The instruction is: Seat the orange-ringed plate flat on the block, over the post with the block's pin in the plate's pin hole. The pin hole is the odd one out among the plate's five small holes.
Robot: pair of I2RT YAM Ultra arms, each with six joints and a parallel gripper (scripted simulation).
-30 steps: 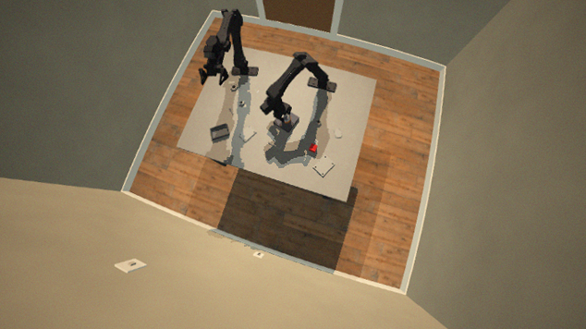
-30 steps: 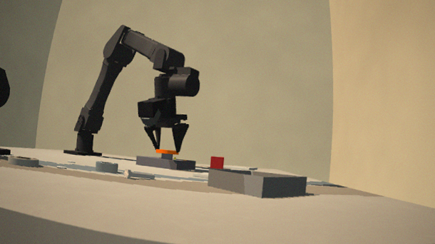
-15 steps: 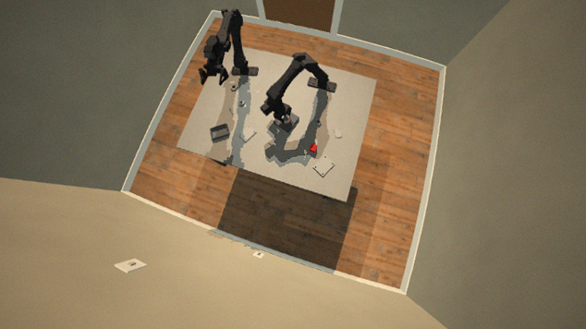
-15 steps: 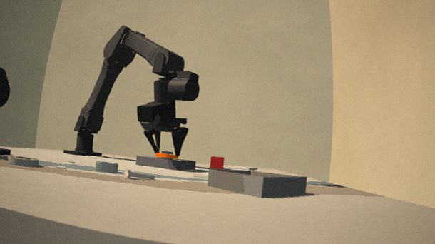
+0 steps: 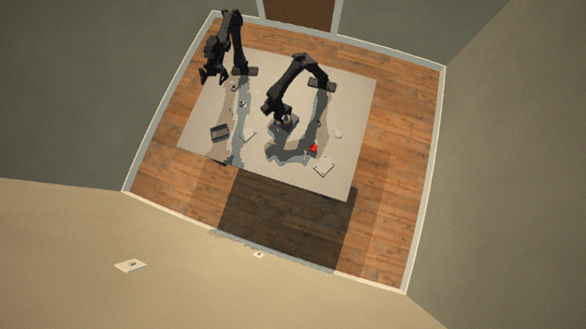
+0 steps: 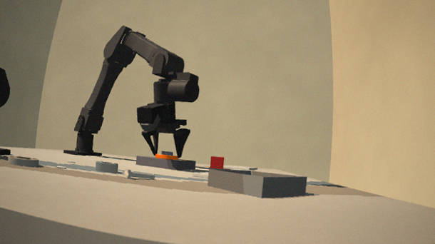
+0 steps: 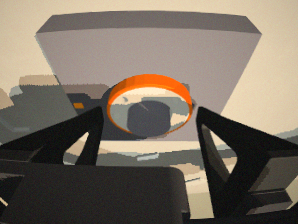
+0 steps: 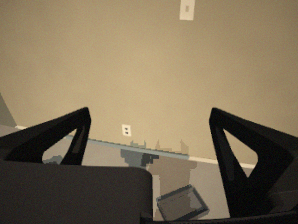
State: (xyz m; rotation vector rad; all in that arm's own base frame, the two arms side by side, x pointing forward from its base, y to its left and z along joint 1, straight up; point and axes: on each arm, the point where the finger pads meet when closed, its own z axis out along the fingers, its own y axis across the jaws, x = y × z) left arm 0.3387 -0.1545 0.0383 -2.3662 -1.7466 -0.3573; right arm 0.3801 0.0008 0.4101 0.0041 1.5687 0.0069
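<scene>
My left gripper is now 1 cm above the orange-ringed plate. From my left hand the other things lie so: red cube 15 cm ahead, 21 cm to the left, 2 cm below; grey block 3 cm ahead, 1 cm to the right, 2 cm below; grey tray 17 cm ahead, 42 cm to the right, 3 cm below.
</scene>
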